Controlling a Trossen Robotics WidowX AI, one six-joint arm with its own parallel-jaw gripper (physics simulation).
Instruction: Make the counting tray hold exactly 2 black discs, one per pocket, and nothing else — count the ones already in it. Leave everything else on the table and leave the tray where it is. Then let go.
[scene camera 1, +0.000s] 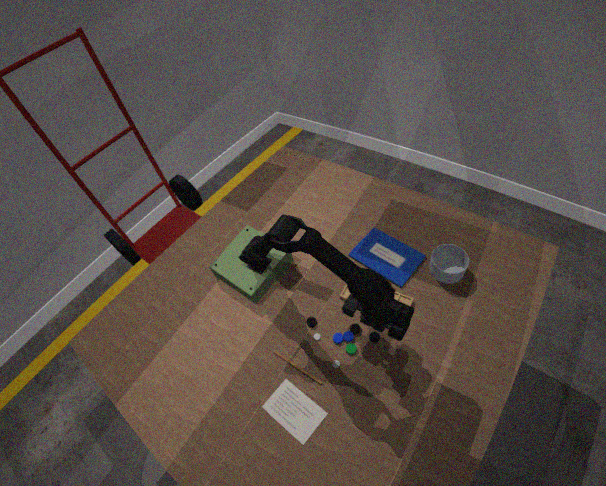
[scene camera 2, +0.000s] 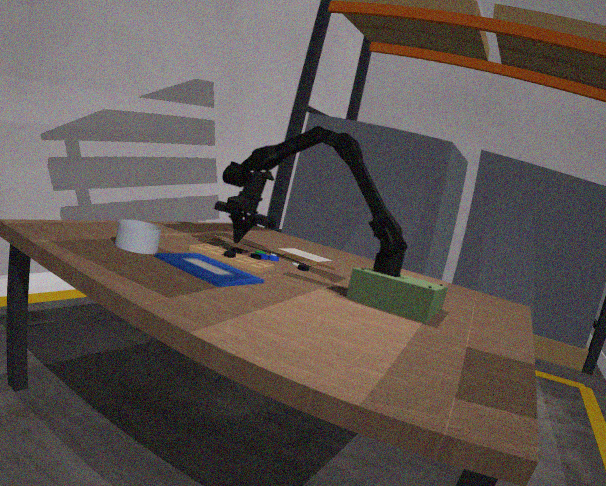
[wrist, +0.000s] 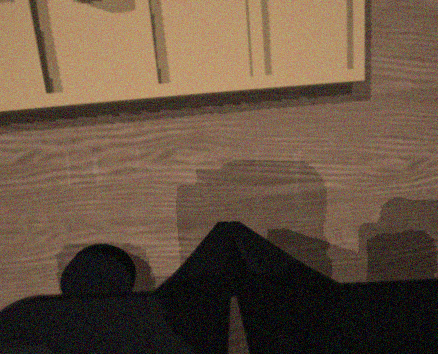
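The pale wooden counting tray (scene camera 1: 403, 297) (scene camera 2: 260, 263) (wrist: 210, 86) lies partly under the arm in scene camera 1; part of it shows at the top of the wrist view. Its full contents are hidden. My gripper (scene camera 2: 237, 240) (wrist: 228, 232) is shut and empty, above the table beside the tray's long side. One black disc (wrist: 97, 271) lies left of the fingertips in the wrist view, outside the tray. In scene camera 1, black discs (scene camera 1: 311, 321) (scene camera 1: 354, 329) (scene camera 1: 374, 336) lie on the table. Dark discs (scene camera 2: 230, 252) show near the tray in scene camera 2; which are inside is unclear.
Two blue discs (scene camera 1: 338, 338) (scene camera 1: 348, 336), a green disc (scene camera 1: 351, 348) and white discs (scene camera 1: 316, 336) (scene camera 1: 336, 363) lie near the black ones. A blue folder (scene camera 1: 364, 244) (scene camera 2: 172, 260), a clear round container (scene camera 1: 449, 263) (scene camera 2: 137, 236), a thin stick (scene camera 1: 298, 368) and a paper sheet (scene camera 1: 295, 411) surround them.
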